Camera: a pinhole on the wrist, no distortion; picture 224 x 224 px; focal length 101.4 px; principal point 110.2 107.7 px. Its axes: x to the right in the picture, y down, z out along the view. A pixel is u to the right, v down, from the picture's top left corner.
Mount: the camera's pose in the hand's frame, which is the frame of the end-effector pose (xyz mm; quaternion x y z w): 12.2 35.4 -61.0 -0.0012 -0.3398 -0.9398 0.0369
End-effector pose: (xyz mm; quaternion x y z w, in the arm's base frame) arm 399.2 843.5 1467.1 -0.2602 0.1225 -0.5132 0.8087
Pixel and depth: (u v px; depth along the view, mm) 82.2 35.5 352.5
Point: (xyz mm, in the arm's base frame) 810.4 938.0 1261.1
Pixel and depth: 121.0 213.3 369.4
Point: 593.9 980.9 1872.9
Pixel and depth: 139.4 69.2 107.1
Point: 488.7 908.6 1389.7
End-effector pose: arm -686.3 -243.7 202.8 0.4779 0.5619 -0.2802 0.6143
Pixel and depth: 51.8 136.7 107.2
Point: -579.6 -232.3 152.0
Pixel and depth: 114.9 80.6 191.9
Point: -491.1 -217.4 256.0
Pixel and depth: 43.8 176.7 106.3
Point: -594.6 -265.8 130.6
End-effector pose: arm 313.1 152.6 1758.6 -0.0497 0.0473 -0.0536 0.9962
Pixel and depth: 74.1 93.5 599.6
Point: 601.2 653.8 2026.0
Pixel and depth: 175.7 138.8 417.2
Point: 112.3 397.4 2107.8
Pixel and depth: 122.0 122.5 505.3
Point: 328.7 488.3 2105.1
